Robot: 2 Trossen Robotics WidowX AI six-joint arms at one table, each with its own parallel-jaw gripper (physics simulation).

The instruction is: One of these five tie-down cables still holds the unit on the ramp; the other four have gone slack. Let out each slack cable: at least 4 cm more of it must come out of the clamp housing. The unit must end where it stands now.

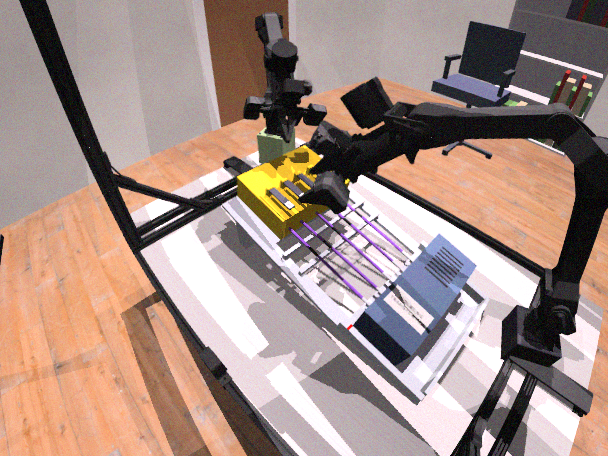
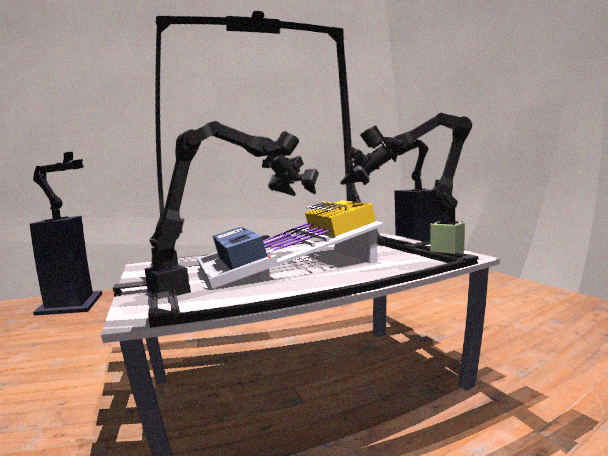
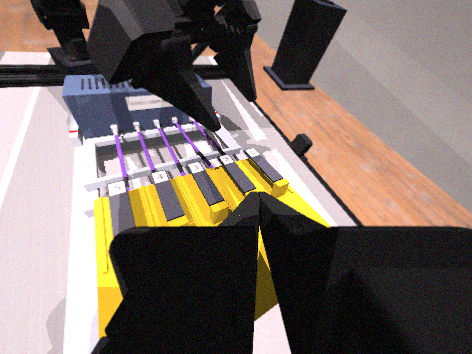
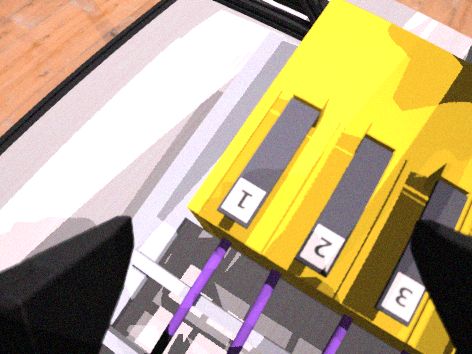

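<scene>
A yellow clamp housing [image 1: 261, 190] [image 2: 343, 217] [image 3: 164, 228] [image 4: 340, 70] sits at the top of a white ramp [image 2: 358, 229]. It carries grey levers numbered 1 to 5. Purple cables [image 1: 343, 258] [image 2: 293, 235] [image 3: 120, 158] [image 4: 196, 288] run down to the blue unit [image 1: 420, 294] [image 2: 239, 246] [image 3: 101, 105]. My left gripper [image 1: 286, 136] [image 2: 351, 178] [image 3: 257, 198] is shut and empty, just above the housing behind levers 1 and 2. My right gripper [image 1: 316, 169] [image 2: 293, 183] [image 3: 237, 113] is wide open and empty above the housing's front edge.
A green block [image 1: 275, 145] [image 2: 447, 237] stands behind the housing at the left arm's base. A black box [image 2: 415, 219] stands near it. A black frame rail [image 1: 166, 213] [image 2: 302, 296] edges the table. An office chair [image 1: 479, 68] and a black pillar [image 3: 305, 42] stand off the table.
</scene>
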